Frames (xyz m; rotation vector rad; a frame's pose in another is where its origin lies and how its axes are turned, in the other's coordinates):
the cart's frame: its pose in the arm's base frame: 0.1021 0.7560 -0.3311 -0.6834 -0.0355 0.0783
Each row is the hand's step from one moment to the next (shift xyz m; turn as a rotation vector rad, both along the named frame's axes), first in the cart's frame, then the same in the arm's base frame.
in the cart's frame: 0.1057 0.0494 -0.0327 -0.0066 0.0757 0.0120
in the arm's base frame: 0.1042 0.0265 -0.0558 -0.0119 0.0655 -0.0386
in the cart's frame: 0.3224 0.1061 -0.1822 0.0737 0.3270 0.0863
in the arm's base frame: 0.3255 -0.0056 -0.2060 0.0486 0.3131 -0.1393
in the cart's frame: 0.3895 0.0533 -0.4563 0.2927 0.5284 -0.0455
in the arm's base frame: 0.4116 -0.2133 -0.3846 0.2623 0.4042 -0.3671
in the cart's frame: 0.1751 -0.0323 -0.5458 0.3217 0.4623 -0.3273
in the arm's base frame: 0.2083 -0.3537 -0.4013 0.3117 0.1782 -0.5435
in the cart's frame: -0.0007 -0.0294 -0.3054 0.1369 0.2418 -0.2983
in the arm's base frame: 0.0189 -0.2150 -0.2181 0.1392 0.0106 -0.3830
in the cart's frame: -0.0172 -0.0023 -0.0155 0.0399 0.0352 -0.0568
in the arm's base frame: -0.0161 -0.0130 -0.0107 0.0409 -0.0052 -0.0660
